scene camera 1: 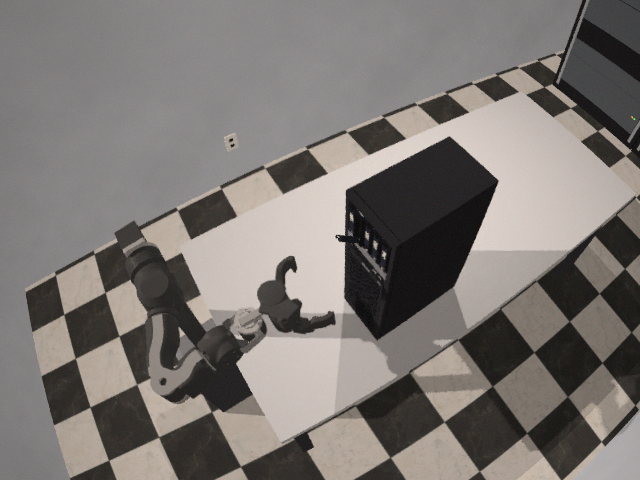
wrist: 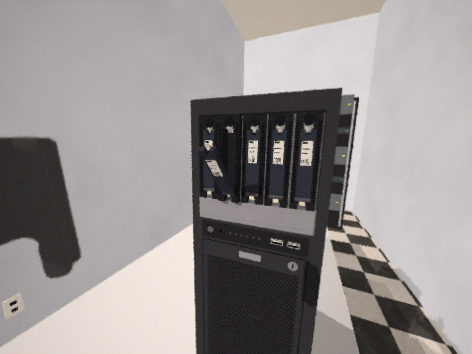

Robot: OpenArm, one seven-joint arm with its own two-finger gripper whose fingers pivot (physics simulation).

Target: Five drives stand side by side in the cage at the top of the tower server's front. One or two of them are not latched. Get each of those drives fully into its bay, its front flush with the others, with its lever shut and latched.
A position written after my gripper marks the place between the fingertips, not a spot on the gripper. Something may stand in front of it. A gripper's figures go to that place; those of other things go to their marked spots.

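Scene:
Lens distances: my gripper (scene camera 1: pixel 314 288), 0.93 m from the lens; a black tower server (scene camera 1: pixel 429 207), 0.96 m from the lens.

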